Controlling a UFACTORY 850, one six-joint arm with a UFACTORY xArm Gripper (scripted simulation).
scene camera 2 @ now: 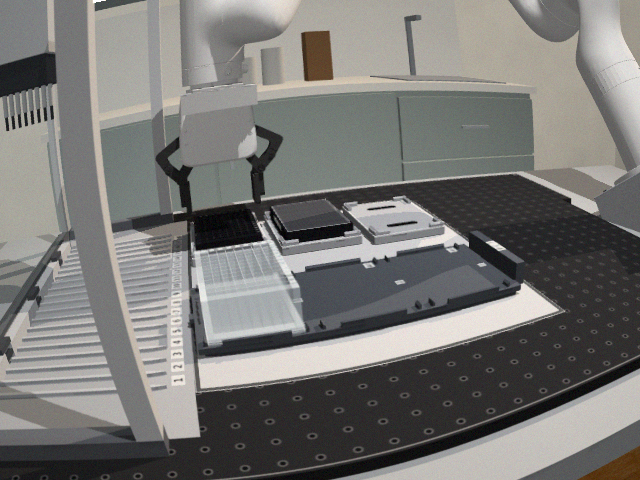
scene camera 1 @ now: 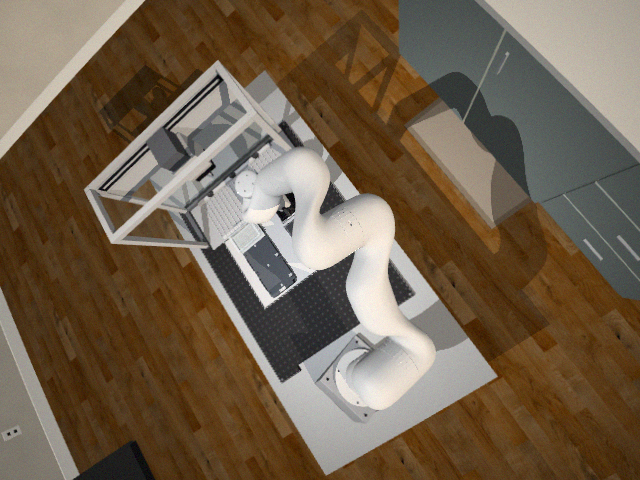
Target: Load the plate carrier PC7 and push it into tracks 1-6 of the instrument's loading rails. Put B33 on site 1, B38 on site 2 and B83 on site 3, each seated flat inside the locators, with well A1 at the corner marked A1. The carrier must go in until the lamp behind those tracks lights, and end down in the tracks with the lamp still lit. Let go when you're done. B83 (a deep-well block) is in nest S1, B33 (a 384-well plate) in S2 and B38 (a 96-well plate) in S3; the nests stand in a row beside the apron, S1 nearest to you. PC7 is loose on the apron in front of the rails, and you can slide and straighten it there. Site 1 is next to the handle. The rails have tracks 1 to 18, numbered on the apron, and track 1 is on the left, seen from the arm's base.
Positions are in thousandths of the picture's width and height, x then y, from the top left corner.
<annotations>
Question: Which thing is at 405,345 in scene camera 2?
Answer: My gripper.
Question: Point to a dark plate carrier PC7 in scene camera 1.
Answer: At 415,543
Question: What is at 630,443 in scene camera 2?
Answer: A grey nest S1.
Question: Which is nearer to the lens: the dark plate carrier PC7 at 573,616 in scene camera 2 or the black 96-well plate B38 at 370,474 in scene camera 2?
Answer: The dark plate carrier PC7.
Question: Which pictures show the dark plate carrier PC7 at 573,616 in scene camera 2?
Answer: Scene camera 2 and scene camera 1: all of them.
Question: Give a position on a clear deep-well block B83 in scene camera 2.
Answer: At 384,605
</annotations>
